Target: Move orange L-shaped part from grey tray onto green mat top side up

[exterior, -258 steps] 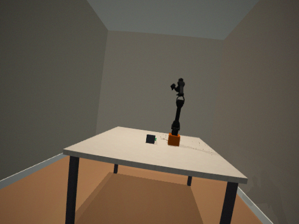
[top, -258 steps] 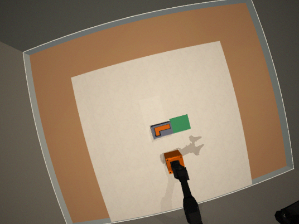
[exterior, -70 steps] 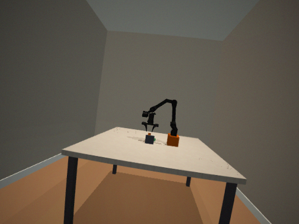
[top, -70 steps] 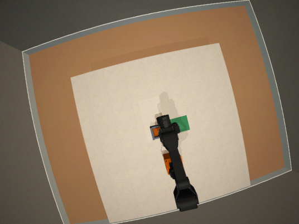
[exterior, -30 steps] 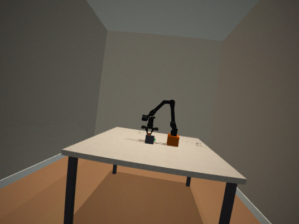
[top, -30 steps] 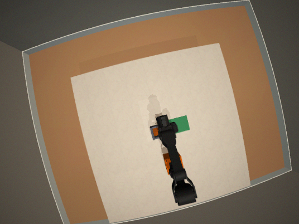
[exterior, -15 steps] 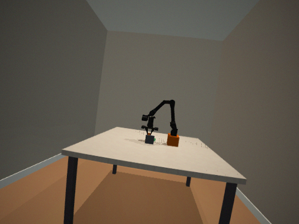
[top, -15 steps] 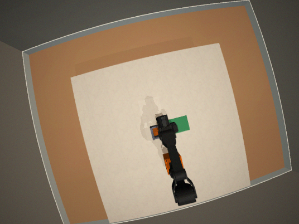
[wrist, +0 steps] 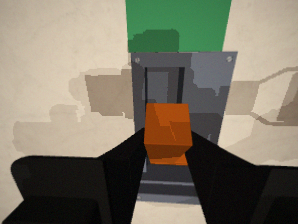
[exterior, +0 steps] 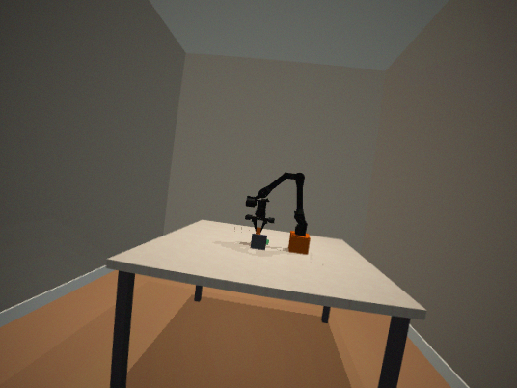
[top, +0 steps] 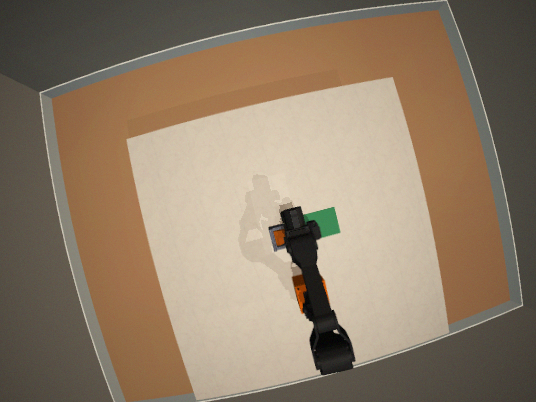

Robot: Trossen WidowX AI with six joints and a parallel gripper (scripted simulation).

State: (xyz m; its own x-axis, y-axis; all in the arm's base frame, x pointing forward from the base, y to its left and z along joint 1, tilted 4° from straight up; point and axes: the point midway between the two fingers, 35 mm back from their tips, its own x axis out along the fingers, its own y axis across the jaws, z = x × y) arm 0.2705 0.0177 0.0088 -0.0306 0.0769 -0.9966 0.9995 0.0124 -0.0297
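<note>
The green mat is 1 cm behind my gripper tip, 14 cm to the right of it and 10 cm below it. Round my gripper tip: orange L-shaped part: 2 cm behind, 3 cm to the left, 3 cm below.
</note>
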